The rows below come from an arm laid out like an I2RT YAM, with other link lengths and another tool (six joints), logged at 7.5 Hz.
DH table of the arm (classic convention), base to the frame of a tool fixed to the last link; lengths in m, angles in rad. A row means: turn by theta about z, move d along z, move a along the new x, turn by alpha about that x. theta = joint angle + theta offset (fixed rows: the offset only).
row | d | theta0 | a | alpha
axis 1 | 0.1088 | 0 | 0.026 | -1.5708
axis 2 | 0 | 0 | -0.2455 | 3.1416
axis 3 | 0 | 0.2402 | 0.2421 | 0
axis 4 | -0.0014 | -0.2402 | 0.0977 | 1.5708
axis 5 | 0.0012 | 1.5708 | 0 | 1.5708
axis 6 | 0.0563 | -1.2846 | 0.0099 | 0.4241
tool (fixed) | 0.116 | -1.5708 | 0 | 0
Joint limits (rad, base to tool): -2.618..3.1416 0..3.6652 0..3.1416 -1.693..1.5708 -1.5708..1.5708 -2.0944..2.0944
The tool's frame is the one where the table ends.
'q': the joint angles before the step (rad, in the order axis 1, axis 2, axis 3, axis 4, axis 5, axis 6). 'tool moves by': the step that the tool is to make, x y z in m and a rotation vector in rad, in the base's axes. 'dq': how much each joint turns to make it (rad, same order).
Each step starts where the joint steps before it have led.
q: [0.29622 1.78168 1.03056 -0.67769 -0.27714 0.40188]
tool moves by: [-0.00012 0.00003 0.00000 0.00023 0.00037 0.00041]
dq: [-0.00002 0.00002 0.00001 -0.00039 -0.00039 -0.00040]
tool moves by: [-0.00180 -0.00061 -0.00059 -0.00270 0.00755 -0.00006]
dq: [0.00000 0.00000 0.00000 -0.00800 0.00038 0.00000]
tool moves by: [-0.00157 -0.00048 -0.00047 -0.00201 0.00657 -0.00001]
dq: [0.00000 -0.00002 -0.00003 -0.00686 0.00001 0.00001]
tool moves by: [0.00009 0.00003 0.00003 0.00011 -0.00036 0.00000]
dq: [0.00001 0.00001 0.00003 0.00036 0.00000 0.00001]
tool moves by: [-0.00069 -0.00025 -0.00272 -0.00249 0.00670 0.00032]
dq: [0.00002 0.00837 -0.00004 0.00118 0.00039 -0.00037]
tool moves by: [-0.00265 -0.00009 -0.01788 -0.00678 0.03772 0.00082]
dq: [-0.00001 0.05953 0.00004 0.02133 -0.00459 -0.00038]
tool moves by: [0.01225 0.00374 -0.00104 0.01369 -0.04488 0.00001]
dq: [0.00001 0.01490 0.00039 0.06143 0.00001 0.00000]
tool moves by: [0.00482 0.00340 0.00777 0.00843 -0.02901 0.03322]
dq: [-0.00001 -0.00689 0.01943 -0.00571 -0.00420 -0.03434]
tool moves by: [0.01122 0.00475 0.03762 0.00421 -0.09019 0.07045]
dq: [-0.00001 -0.06944 0.06524 -0.06831 0.00915 -0.07630]
